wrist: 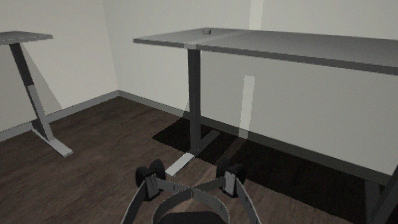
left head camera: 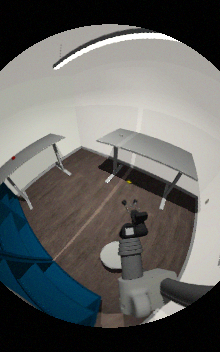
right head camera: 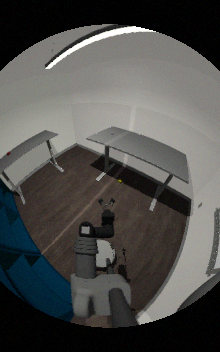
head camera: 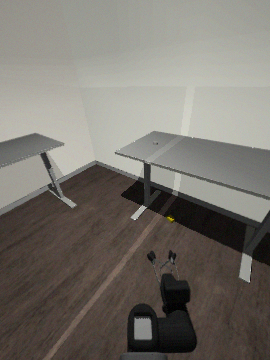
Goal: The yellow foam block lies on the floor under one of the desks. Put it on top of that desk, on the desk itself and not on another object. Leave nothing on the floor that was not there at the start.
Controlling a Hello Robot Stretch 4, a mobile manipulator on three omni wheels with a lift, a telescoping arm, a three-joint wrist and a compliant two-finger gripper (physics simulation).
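Seen in the pictures: gripper, fingertip midpoint: [wrist: 191, 170] [left head camera: 128, 199] [right head camera: 106, 198] [head camera: 160, 252]; robot's base, link origin: [left head camera: 115, 254] [right head camera: 99, 252].
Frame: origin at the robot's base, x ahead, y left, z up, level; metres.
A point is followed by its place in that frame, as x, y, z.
The yellow foam block [head camera: 170, 218] {1.372, -0.380, 0.017} [left head camera: 129, 182] {1.345, -0.400, 0.004} [right head camera: 120, 181] {1.344, -0.406, 0.003} lies on the floor under the front edge of the right-hand grey desk [head camera: 200, 160] {1.211, -0.515, 0.923} [left head camera: 150, 148] {1.179, -0.541, 0.923} [right head camera: 145, 149] {1.140, -0.611, 0.923} [wrist: 300, 49] {1.063, -0.509, 0.923}, a little right of its left leg. The block does not show in the wrist view. My gripper [head camera: 162, 257] {0.444, -0.084, 0.895} [left head camera: 130, 202] {0.444, -0.084, 0.895} [right head camera: 106, 202] {0.444, -0.084, 0.895} [wrist: 191, 170] {0.444, -0.084, 0.895} is open and empty. It points toward that desk and is in front of the block, apart from it, above the floor.
A small grey object [head camera: 155, 143] {1.589, -0.180, 0.937} [wrist: 206, 31] {1.585, -0.178, 0.938} sits on the right-hand desk near its left end. Another grey desk [head camera: 25, 146] {1.694, 1.287, 0.922} [left head camera: 35, 151] {1.301, 1.285, 0.923} stands at the left, with a small red object [left head camera: 13, 158] {1.216, 1.912, 0.930} [right head camera: 8, 153] {1.221, 1.917, 0.941} on it. Blue shelving [left head camera: 45, 285] {-0.482, 0.767, 0.506} stands at the lower left.
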